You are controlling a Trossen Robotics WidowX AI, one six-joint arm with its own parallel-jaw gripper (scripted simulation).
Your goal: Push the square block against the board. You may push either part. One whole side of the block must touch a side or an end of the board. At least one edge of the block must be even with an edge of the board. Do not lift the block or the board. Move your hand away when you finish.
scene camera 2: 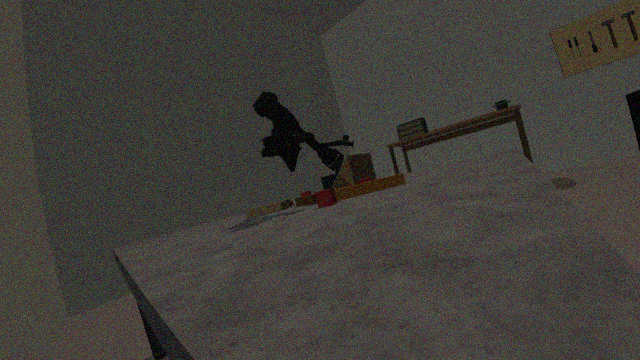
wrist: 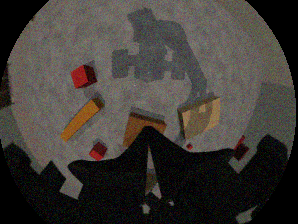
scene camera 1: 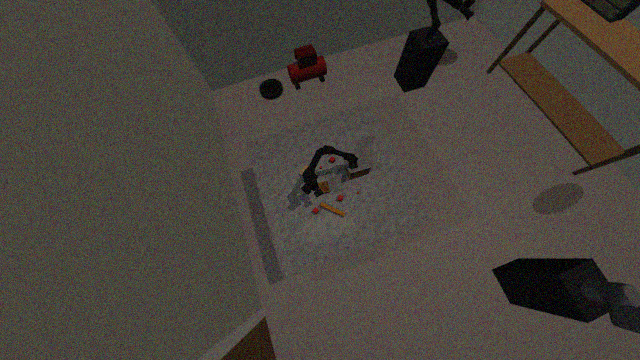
Path:
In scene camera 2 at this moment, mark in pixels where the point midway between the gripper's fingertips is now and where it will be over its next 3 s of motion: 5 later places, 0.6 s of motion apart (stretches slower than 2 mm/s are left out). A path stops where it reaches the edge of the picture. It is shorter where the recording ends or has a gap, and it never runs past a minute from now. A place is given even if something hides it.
My gripper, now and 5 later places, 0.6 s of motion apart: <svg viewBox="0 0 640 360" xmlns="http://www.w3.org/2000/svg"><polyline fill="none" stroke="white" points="292,171 314,174 331,179 338,196 333,196 328,196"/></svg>

